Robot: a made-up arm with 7 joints. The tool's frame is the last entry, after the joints. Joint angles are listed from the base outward. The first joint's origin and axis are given. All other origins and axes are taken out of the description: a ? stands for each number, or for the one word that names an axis. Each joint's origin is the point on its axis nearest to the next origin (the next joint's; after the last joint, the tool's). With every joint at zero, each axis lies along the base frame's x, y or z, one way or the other. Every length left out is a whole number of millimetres.
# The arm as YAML. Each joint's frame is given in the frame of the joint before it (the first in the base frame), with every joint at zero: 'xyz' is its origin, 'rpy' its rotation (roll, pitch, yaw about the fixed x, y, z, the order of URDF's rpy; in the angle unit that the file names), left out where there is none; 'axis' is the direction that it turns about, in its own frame. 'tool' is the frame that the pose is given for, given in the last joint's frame.
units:
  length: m
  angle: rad
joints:
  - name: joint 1
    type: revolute
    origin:
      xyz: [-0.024, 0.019, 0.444]
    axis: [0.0, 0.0, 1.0]
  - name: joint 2
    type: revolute
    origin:
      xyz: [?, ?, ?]
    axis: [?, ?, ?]
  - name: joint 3
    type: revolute
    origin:
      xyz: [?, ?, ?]
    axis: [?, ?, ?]
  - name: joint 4
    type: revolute
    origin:
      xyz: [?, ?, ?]
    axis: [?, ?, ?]
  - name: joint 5
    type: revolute
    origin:
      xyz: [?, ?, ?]
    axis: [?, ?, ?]
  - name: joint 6
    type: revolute
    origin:
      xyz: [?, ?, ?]
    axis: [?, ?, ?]
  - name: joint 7
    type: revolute
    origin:
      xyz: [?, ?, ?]
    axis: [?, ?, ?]
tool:
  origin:
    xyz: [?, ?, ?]
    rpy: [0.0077, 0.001, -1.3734]
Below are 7 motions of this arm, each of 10 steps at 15 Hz.
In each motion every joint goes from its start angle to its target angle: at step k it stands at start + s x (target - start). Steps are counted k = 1, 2, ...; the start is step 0. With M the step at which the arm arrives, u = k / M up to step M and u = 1 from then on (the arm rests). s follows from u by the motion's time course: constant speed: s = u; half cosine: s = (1 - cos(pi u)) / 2; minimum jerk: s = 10 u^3 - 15 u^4 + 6 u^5.
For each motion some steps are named. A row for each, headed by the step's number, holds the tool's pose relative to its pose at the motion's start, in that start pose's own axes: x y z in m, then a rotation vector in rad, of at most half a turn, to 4 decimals.
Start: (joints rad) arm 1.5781 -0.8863 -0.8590 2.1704 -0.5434 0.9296 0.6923
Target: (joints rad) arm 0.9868 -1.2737 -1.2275 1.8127 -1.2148 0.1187 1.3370
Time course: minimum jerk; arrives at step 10
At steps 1, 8, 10:
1: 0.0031 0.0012 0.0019 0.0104 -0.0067 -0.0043
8: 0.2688 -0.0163 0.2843 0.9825 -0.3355 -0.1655
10: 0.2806 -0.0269 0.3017 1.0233 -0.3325 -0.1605

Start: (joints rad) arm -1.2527 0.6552 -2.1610 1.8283 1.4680 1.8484 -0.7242
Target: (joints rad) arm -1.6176 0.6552 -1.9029 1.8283 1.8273 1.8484 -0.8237
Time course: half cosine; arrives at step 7
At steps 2, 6, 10:
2: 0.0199 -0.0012 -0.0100 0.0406 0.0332 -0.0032
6: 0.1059 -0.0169 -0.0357 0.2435 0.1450 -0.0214
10: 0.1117 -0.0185 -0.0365 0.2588 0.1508 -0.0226

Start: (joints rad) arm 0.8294 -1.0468 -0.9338 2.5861 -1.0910 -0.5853 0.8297
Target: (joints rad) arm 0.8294 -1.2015 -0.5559 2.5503 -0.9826 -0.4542 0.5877
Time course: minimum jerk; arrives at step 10
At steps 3, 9, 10:
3: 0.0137 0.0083 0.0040 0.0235 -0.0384 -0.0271
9: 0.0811 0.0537 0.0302 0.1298 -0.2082 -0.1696
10: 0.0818 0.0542 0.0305 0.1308 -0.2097 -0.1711

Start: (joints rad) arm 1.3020 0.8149 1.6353 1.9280 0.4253 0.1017 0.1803
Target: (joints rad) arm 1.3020 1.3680 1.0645 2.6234 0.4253 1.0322 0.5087
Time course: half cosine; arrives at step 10
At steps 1, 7, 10:
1: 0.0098 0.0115 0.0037 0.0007 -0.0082 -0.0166
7: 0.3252 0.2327 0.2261 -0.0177 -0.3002 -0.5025
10: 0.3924 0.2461 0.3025 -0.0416 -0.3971 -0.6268

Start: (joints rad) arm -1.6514 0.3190 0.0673 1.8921 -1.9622 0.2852 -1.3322
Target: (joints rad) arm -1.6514 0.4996 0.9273 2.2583 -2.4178 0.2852 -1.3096
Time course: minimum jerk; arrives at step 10
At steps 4, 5, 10:
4: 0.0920 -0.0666 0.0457 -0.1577 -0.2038 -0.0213
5: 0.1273 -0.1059 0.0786 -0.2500 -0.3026 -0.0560
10: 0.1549 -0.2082 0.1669 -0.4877 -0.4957 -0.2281

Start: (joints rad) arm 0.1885 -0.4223 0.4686 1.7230 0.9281 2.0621 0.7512
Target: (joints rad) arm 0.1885 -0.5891 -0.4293 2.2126 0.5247 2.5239 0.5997
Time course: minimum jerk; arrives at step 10
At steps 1, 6, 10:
1: 0.0016 -0.0017 0.0036 0.0069 -0.0011 -0.0013
6: 0.1469 -0.2326 0.1975 0.5154 -0.0767 -0.2570
10: 0.2081 -0.3798 0.2092 0.7110 -0.0678 -0.4698

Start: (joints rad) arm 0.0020 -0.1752 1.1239 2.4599 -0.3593 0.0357 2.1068
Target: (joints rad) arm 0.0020 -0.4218 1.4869 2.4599 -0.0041 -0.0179 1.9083
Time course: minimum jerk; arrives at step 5
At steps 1, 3, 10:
1: -0.0044 -0.0127 0.0023 -0.0251 0.0089 -0.0166
3: -0.0415 -0.1501 0.0390 -0.2970 0.0760 -0.1939
10: -0.0531 -0.2195 0.0661 -0.4339 0.0880 -0.2823

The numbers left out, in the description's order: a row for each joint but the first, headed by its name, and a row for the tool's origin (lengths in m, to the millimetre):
joint 2: xyz 0.026 0.046 0.0, axis 0.0 1.0 0.0
joint 3: xyz -0.007 0.0 0.267, axis 0.0 0.0 1.0
joint 4: xyz 0.028 -0.008 0.0, axis 0.0 -1.0 0.0
joint 5: xyz 0.115 0.0 -0.428, axis 0.0 0.0 -1.0
joint 6: xyz -0.011 -0.03 0.0, axis 0.0 1.0 0.0
joint 7: xyz 0.076 0.0 -0.072, axis 0.0 0.0 -1.0
tool: xyz 0.01 0.003 0.0

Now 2 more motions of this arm.
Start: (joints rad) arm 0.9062 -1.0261 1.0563 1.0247 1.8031 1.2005 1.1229
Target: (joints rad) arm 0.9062 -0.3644 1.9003 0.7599 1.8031 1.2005 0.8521
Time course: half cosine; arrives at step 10
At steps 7, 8, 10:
7: 0.2870 0.0134 -0.1819 -0.4001 -0.6512 -0.2458
8: 0.3291 -0.0103 -0.1861 -0.4770 -0.7351 -0.2536
10: 0.3637 -0.0338 -0.1847 -0.5470 -0.8051 -0.2544

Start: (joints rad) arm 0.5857 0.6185 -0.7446 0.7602 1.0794 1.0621 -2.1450
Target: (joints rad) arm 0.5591 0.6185 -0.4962 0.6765 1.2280 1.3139 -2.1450
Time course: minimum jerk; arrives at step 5
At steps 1, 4, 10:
1: -0.0025 0.0032 -0.0070 0.0174 0.0187 -0.0002
4: -0.0535 0.0532 -0.1025 0.2718 0.3067 -0.0140
10: -0.0576 0.0565 -0.1079 0.2877 0.3256 -0.0156

